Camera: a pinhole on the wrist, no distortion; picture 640 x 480 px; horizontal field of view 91.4 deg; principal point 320.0 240.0 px. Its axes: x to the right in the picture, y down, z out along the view. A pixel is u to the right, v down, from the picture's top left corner.
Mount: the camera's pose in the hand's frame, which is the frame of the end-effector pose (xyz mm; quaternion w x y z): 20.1 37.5 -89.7 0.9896 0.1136 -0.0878 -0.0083
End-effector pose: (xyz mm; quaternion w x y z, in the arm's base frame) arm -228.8 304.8 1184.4 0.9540 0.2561 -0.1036 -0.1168
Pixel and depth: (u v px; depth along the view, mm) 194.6 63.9 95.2
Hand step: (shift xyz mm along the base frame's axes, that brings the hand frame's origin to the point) -33.9 -11.8 -37.0
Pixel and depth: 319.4 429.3 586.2
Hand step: -180.4 -20.4 586.1
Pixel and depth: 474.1 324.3 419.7
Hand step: 54.2 -175.8 361.4
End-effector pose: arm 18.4 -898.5 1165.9 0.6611 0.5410 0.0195 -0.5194
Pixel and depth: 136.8 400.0 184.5
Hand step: -37.7 1.6 171.5
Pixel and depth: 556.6 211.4 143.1
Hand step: 5.0 -112.8 -41.4
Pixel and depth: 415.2 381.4 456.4
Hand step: -96.2 -375.1 220.0
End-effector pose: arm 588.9 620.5 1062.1 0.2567 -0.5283 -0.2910 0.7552
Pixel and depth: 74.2 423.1 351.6
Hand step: -149.5 -379.0 150.6
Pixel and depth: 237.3 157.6 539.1
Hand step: -267.0 -60.4 393.9
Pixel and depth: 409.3 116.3 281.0
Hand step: -164.1 102.1 110.4
